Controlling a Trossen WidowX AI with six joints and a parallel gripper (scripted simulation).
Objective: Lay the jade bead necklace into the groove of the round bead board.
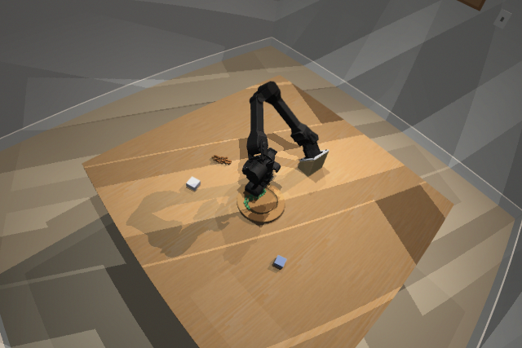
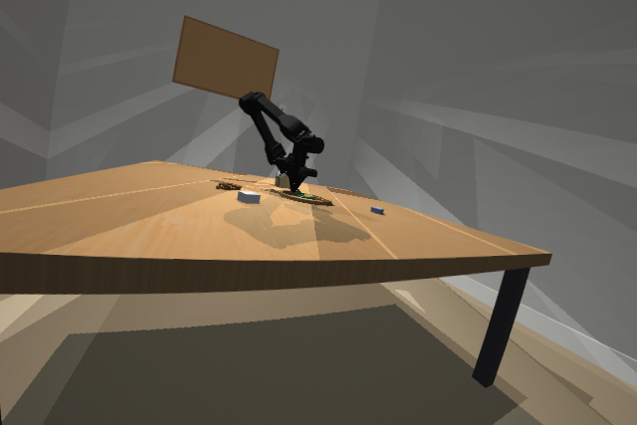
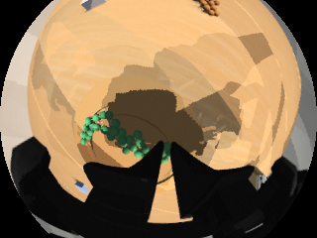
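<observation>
My gripper tip is 50 mm to the right of the round wooden bead board, 30 mm short of it and 10 mm above it. Round my gripper tip: blue block 310 mm to the left, 120 mm ahead, 10 mm below; then pale grey block 230 mm ahead, 170 mm to the right.
</observation>
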